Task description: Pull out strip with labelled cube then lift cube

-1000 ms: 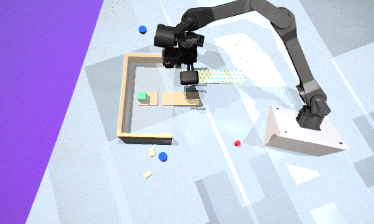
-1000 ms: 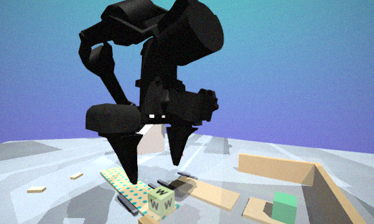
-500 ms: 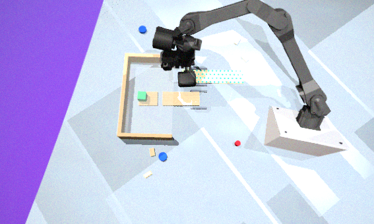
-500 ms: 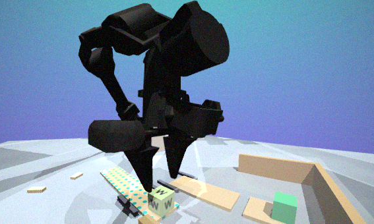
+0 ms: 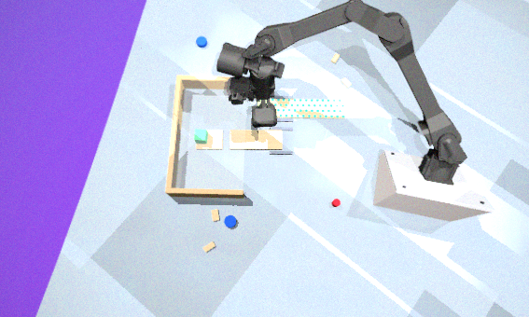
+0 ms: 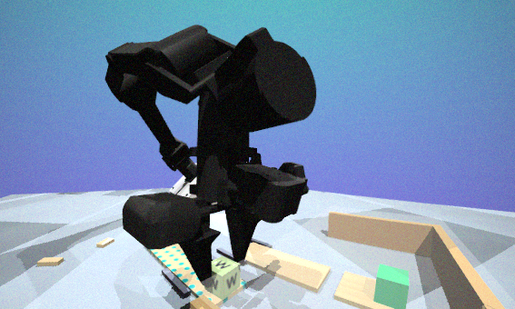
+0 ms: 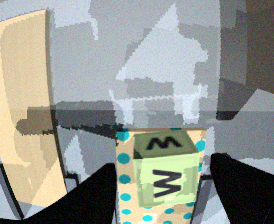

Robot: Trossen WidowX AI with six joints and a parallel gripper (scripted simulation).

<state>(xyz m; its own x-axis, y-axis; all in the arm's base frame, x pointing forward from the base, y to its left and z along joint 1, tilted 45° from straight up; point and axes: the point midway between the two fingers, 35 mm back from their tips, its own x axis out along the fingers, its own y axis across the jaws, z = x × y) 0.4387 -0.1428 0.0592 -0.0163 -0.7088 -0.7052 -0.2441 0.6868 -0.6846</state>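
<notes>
Now: gripper tip right at the labelled cube. Round my gripper tip: red peg 24 cm behind, 23 cm to the left, 1 cm below; teal-dotted strip 11 cm behind, 2 cm to the right, 2 cm below.
</notes>
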